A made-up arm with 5 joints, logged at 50 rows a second.
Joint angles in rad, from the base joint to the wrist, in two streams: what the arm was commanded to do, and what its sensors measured. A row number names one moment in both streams.
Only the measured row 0 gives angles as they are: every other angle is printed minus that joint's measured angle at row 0.
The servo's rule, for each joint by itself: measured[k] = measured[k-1] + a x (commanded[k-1-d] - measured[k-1]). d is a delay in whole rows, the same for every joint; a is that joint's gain. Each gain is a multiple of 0.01, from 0.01 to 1. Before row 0 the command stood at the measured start. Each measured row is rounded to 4 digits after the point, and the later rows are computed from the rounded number. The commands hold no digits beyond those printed.
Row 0, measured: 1.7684, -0.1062, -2.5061, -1.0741, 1.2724
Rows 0 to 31, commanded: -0.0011, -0.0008, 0.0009, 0.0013, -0.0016; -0.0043, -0.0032, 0.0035, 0.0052, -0.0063; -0.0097, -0.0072, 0.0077, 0.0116, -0.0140; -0.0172, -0.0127, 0.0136, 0.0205, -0.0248; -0.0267, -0.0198, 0.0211, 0.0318, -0.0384; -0.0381, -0.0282, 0.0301, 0.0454, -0.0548; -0.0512, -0.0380, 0.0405, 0.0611, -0.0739; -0.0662, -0.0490, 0.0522, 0.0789, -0.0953; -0.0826, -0.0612, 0.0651, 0.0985, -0.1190; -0.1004, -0.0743, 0.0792, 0.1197, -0.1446; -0.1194, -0.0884, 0.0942, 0.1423, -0.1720; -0.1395, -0.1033, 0.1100, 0.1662, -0.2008; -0.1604, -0.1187, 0.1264, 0.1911, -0.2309; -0.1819, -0.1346, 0.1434, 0.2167, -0.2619; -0.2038, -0.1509, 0.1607, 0.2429, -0.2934; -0.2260, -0.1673, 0.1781, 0.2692, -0.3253; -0.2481, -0.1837, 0.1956, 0.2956, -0.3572; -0.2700, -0.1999, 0.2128, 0.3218, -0.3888; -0.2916, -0.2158, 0.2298, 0.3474, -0.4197; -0.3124, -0.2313, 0.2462, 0.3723, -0.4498; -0.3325, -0.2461, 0.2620, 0.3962, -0.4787; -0.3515, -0.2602, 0.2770, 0.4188, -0.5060; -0.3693, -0.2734, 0.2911, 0.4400, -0.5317; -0.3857, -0.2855, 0.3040, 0.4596, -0.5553; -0.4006, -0.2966, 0.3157, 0.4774, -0.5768; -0.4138, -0.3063, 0.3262, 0.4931, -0.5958; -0.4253, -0.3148, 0.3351, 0.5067, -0.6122; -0.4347, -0.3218, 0.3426, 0.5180, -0.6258; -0.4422, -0.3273, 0.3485, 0.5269, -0.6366; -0.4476, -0.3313, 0.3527, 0.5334, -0.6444; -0.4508, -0.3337, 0.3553, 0.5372, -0.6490; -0.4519, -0.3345, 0.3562, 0.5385, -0.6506
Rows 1 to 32, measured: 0.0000, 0.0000, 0.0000, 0.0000, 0.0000; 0.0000, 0.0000, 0.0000, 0.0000, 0.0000; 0.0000, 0.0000, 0.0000, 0.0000, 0.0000; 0.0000, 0.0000, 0.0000, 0.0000, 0.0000; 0.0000, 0.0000, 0.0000, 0.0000, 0.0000; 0.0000, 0.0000, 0.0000, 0.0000, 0.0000; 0.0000, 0.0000, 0.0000, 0.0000, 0.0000; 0.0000, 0.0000, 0.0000, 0.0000, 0.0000; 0.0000, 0.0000, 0.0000, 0.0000, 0.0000; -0.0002, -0.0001, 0.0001, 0.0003, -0.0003; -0.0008, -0.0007, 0.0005, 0.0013, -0.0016; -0.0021, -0.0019, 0.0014, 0.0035, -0.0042; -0.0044, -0.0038, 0.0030, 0.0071, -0.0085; -0.0077, -0.0067, 0.0054, 0.0123, -0.0148; -0.0123, -0.0106, 0.0086, 0.0193, -0.0232; -0.0181, -0.0155, 0.0127, 0.0281, -0.0338; -0.0253, -0.0215, 0.0178, 0.0388, -0.0467; -0.0339, -0.0286, 0.0239, 0.0513, -0.0619; -0.0439, -0.0368, 0.0311, 0.0657, -0.0793; -0.0552, -0.0461, 0.0393, 0.0818, -0.0988; -0.0678, -0.0564, 0.0485, 0.0995, -0.1202; -0.0817, -0.0676, 0.0586, 0.1187, -0.1434; -0.0967, -0.0797, 0.0696, 0.1393, -0.1683; -0.1128, -0.0925, 0.0814, 0.1611, -0.1946; -0.1298, -0.1060, 0.0940, 0.1838, -0.2220; -0.1475, -0.1200, 0.1072, 0.2073, -0.2504; -0.1659, -0.1344, 0.1209, 0.2313, -0.2795; -0.1848, -0.1491, 0.1351, 0.2557, -0.3089; -0.2039, -0.1639, 0.1495, 0.2802, -0.3385; -0.2232, -0.1787, 0.1641, 0.3046, -0.3679; -0.2424, -0.1934, 0.1788, 0.3286, -0.3969; -0.2614, -0.2078, 0.1934, 0.3520, -0.4252
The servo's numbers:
d 9
a 0.15 0.18 0.13 0.21 0.21

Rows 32 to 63, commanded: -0.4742, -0.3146, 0.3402, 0.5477, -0.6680; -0.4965, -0.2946, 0.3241, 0.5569, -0.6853; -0.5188, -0.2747, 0.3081, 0.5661, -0.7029; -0.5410, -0.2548, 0.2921, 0.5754, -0.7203; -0.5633, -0.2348, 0.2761, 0.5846, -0.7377; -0.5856, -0.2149, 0.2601, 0.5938, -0.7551; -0.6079, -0.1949, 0.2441, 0.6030, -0.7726; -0.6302, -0.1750, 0.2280, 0.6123, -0.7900; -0.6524, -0.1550, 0.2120, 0.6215, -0.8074; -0.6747, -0.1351, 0.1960, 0.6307, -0.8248; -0.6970, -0.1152, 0.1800, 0.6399, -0.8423; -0.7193, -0.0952, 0.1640, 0.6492, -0.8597; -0.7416, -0.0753, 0.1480, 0.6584, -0.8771; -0.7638, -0.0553, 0.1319, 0.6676, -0.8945; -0.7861, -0.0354, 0.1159, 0.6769, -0.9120; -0.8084, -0.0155, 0.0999, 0.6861, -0.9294; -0.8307, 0.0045, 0.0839, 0.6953, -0.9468; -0.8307, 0.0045, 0.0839, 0.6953, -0.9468; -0.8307, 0.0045, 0.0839, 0.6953, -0.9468; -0.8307, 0.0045, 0.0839, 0.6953, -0.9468; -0.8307, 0.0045, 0.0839, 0.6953, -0.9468; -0.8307, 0.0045, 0.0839, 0.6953, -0.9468; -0.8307, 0.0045, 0.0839, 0.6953, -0.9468; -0.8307, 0.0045, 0.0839, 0.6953, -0.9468; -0.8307, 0.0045, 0.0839, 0.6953, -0.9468; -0.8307, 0.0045, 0.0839, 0.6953, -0.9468; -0.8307, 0.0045, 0.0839, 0.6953, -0.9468; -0.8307, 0.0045, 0.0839, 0.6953, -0.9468; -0.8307, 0.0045, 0.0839, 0.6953, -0.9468; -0.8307, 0.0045, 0.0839, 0.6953, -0.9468; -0.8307, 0.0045, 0.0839, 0.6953, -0.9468; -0.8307, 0.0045, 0.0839, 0.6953, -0.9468
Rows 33 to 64, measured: -0.2800, -0.2218, 0.2078, 0.3746, -0.4525; -0.2981, -0.2353, 0.2218, 0.3962, -0.4786; -0.3155, -0.2481, 0.2354, 0.4165, -0.5032; -0.3320, -0.2601, 0.2484, 0.4354, -0.5261; -0.3474, -0.2712, 0.2606, 0.4527, -0.5470; -0.3616, -0.2813, 0.2720, 0.4683, -0.5658; -0.3745, -0.2903, 0.2825, 0.4820, -0.5823; -0.3859, -0.2981, 0.2920, 0.4936, -0.5963; -0.3958, -0.3047, 0.3003, 0.5030, -0.6077; -0.4076, -0.3065, 0.3055, 0.5124, -0.6204; -0.4209, -0.3044, 0.3079, 0.5217, -0.6340; -0.4356, -0.2991, 0.3079, 0.5310, -0.6485; -0.4514, -0.2911, 0.3058, 0.5403, -0.6636; -0.4682, -0.2810, 0.3019, 0.5496, -0.6792; -0.4858, -0.2691, 0.2965, 0.5589, -0.6951; -0.5041, -0.2557, 0.2897, 0.5682, -0.7114; -0.5230, -0.2412, 0.2817, 0.5775, -0.7279; -0.5424, -0.2257, 0.2726, 0.5867, -0.7446; -0.5622, -0.2094, 0.2626, 0.5959, -0.7614; -0.5824, -0.1924, 0.2519, 0.6051, -0.7784; -0.6029, -0.1749, 0.2405, 0.6144, -0.7955; -0.6237, -0.1570, 0.2285, 0.6236, -0.8126; -0.6447, -0.1387, 0.2159, 0.6328, -0.8298; -0.6659, -0.1201, 0.2029, 0.6421, -0.8471; -0.6873, -0.1013, 0.1895, 0.6513, -0.8644; -0.7088, -0.0823, 0.1758, 0.6605, -0.8817; -0.7271, -0.0667, 0.1639, 0.6678, -0.8954; -0.7426, -0.0539, 0.1535, 0.6736, -0.9062; -0.7558, -0.0434, 0.1445, 0.6782, -0.9147; -0.7670, -0.0348, 0.1366, 0.6818, -0.9214; -0.7766, -0.0277, 0.1297, 0.6846, -0.9267; -0.7847, -0.0219, 0.1237, 0.6868, -0.9309
